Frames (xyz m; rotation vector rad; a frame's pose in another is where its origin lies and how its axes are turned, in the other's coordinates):
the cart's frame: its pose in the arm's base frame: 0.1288 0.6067 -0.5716 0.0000 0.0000 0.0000
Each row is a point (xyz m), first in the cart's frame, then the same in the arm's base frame.
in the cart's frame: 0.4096 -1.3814 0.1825
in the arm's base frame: 0.5384 -0.7747 -0.3891
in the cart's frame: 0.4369 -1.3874 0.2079
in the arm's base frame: 0.5657 -0.7807 -0.3637
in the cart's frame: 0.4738 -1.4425 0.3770
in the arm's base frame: 0.6026 -0.8358 -0.1946
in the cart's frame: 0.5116 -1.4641 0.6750
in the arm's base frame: 0.6404 -0.8574 0.1034
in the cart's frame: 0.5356 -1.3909 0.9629
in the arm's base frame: 0.6644 -0.7842 0.3913
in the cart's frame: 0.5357 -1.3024 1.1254
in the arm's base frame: 0.6645 -0.6957 0.5538
